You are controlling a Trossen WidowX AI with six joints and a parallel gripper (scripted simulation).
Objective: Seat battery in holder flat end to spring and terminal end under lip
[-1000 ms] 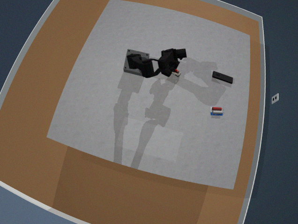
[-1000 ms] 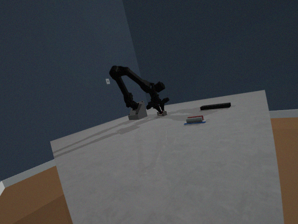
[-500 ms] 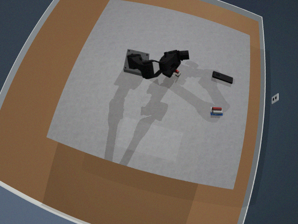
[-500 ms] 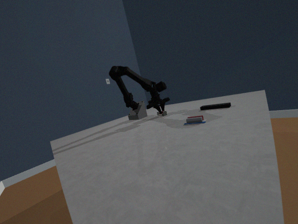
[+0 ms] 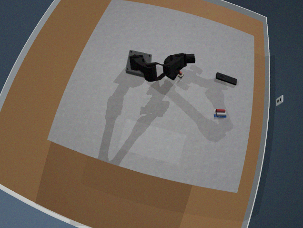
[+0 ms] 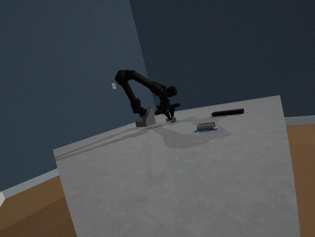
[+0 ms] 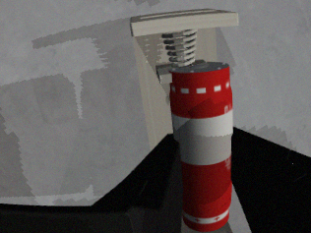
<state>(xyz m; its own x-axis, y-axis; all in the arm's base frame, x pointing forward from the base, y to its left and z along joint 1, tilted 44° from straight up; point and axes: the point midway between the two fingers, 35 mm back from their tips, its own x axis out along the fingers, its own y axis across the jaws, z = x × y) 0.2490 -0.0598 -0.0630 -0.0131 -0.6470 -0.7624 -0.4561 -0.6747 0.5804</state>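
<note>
Now: gripper tip 10 mm below the red-and-white battery. Also, from my gripper tip: flat black bar (360 mm ahead, 30 mm to the left).
</note>
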